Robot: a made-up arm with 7 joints. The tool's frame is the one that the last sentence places.
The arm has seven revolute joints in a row. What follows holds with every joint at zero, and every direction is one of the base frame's. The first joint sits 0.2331 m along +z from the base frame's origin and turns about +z. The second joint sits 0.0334 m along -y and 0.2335 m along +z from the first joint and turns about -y. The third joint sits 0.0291 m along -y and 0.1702 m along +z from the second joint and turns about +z. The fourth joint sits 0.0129 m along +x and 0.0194 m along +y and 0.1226 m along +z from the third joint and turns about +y. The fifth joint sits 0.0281 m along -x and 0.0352 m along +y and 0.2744 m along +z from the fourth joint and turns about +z. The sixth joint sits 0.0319 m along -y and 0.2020 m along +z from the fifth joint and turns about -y. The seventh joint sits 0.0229 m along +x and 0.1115 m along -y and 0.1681 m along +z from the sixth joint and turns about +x. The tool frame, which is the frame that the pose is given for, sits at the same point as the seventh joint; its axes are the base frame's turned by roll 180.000, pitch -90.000 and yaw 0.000 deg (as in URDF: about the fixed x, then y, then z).
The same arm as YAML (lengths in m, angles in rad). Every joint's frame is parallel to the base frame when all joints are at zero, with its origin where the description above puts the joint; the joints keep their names.
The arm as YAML. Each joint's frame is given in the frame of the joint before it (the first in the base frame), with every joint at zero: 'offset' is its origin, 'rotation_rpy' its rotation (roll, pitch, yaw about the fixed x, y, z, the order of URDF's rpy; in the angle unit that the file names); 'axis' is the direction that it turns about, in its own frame. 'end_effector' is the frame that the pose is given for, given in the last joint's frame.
length_unit: m
angle_unit: rad
chain:
  - id: joint 1
    offset: [0.0, 0.0, 0.2331]
    rotation_rpy: [0.0, 0.0, 0.0]
    axis: [0.0, 0.0, 1.0]
  - id: joint 2
    offset: [0.0, -0.0334, 0.2335]
    rotation_rpy: [0.0, 0.0, 0.0]
    axis: [0.0, -1.0, 0.0]
  - id: joint 3
    offset: [0.0, -0.0291, 0.1702]
    rotation_rpy: [0.0, 0.0, 0.0]
    axis: [0.0, 0.0, 1.0]
  - id: joint 4
    offset: [0.0129, 0.0194, 0.1226]
    rotation_rpy: [0.0, 0.0, 0.0]
    axis: [0.0, 1.0, 0.0]
  - id: joint 5
    offset: [-0.0281, 0.0352, 0.2744]
    rotation_rpy: [0.0, 0.0, 0.0]
    axis: [0.0, 0.0, 1.0]
  - id: joint 6
    offset: [0.0, -0.0319, 0.202]
    rotation_rpy: [0.0, 0.0, 0.0]
    axis: [0.0, -1.0, 0.0]
  - id: joint 7
    offset: [0.0229, -0.1115, 0.1681]
    rotation_rpy: [0.0, 0.0, 0.0]
    axis: [1.0, 0.0, 0.0]
end_effector:
  offset: [0.0, 0.0, 0.0]
  rotation_rpy: [3.1416, -1.5708, 0.0]

